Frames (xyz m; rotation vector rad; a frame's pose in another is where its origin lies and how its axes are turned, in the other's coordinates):
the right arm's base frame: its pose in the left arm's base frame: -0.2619 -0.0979 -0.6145 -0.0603 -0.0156 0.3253
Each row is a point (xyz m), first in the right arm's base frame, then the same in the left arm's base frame.
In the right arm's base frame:
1: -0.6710 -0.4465 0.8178
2: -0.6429 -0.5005 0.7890
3: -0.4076 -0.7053 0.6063
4: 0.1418 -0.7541 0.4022
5: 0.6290 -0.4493 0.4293
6: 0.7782 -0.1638 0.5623
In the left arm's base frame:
1: -0.7757 -0.6884 0.2255
2: -0.7311 -0.7322 0.2003
3: -0.4383 -0.8610 0.0319
4: 0.1029 -0.7430 -0.1657
5: 0.4666 -0.2973 -0.1548
6: 0.5136 0.0280 -0.0388

